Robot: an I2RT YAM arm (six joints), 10 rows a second.
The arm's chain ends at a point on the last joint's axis. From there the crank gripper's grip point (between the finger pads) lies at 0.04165 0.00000 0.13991 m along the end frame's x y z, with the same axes.
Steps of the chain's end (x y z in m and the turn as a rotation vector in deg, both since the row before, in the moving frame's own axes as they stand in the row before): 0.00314 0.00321 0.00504 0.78 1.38 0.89; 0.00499 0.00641 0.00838 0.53 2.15 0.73; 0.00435 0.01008 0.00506 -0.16 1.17 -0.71; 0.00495 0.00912 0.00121 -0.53 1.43 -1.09; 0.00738 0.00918 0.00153 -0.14 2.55 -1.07; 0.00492 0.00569 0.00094 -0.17 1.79 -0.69; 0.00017 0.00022 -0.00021 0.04 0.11 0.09
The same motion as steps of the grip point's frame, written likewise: 0.00651 0.00199 0.00399 0.78 1.38 0.89; 0.01021 0.00569 0.00672 0.53 2.15 0.73; 0.00720 0.00994 0.00418 -0.16 1.17 -0.71; 0.00843 0.00958 0.00012 -0.53 1.43 -1.09; 0.01356 0.00868 -0.00046 -0.14 2.55 -1.07; 0.00927 0.00558 -0.00043 -0.17 1.79 -0.69; 0.00044 0.00019 -0.00029 0.04 0.11 0.09
